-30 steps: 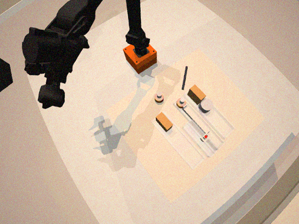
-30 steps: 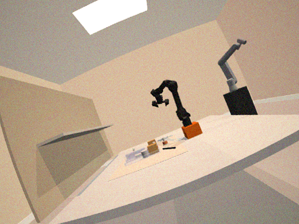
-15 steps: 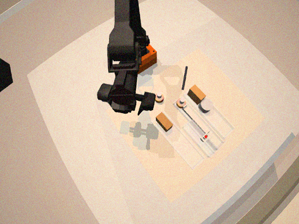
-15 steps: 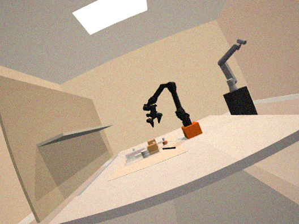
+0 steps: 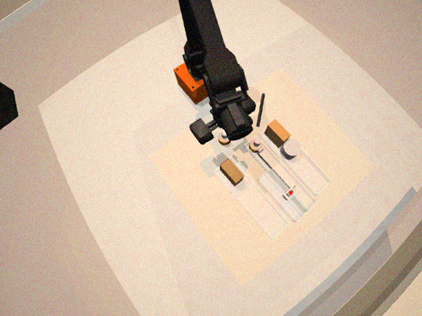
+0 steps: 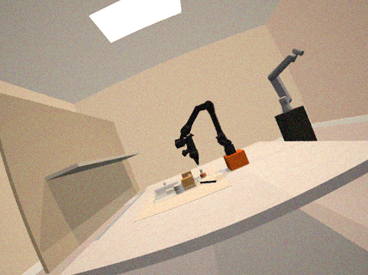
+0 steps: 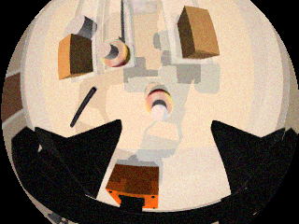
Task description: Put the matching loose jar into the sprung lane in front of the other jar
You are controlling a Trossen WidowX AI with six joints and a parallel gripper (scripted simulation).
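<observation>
My gripper tip is now 170 mm to the right of the grey cylinder, 160 mm short of it and 80 mm above it. From my gripper tip the other things lie so: dark stick: 190 mm to the left, 100 mm below, 30 mm behind; then red dot: 270 mm ahead, 70 mm to the left, 40 mm below; then sprung lane: 230 mm ahead, 90 mm below, 80 mm to the left.
</observation>
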